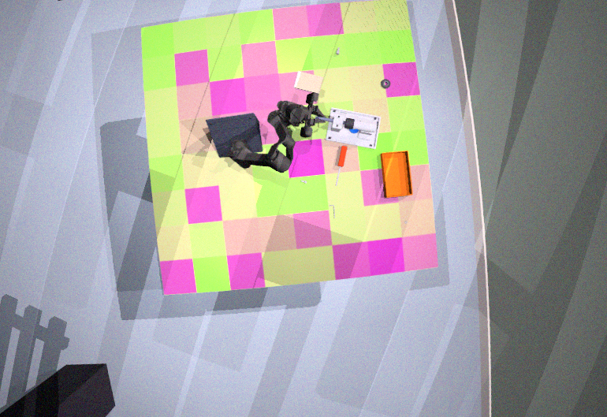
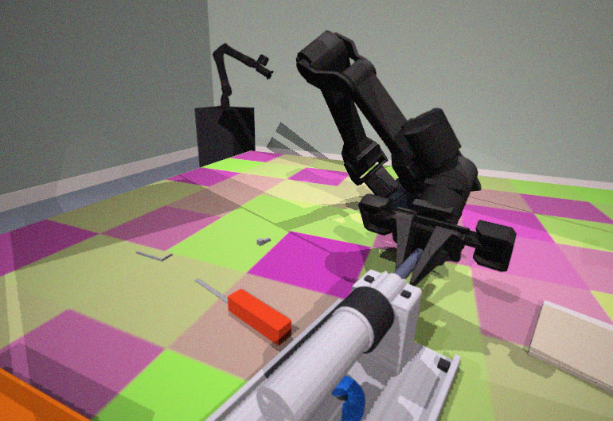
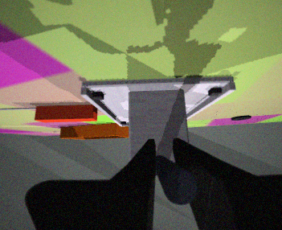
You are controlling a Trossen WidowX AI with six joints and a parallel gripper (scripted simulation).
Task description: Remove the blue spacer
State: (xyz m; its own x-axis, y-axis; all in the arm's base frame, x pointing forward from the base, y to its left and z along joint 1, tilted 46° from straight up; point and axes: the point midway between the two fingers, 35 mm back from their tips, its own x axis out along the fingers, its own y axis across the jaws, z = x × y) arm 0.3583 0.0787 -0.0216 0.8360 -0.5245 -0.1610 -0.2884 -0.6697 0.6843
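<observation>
The grey-blue shaft lies 50 mm ahead of my gripper tip, 10 mm to the right of it and 20 mm above it. Also, from my gripper tip: small bolt: 120 mm behind, 250 mm to the right, 60 mm below; beige card: 50 mm behind, 200 mm to the left, 60 mm below; blue spacer: 130 mm ahead, 40 mm to the right, 50 mm below.
</observation>
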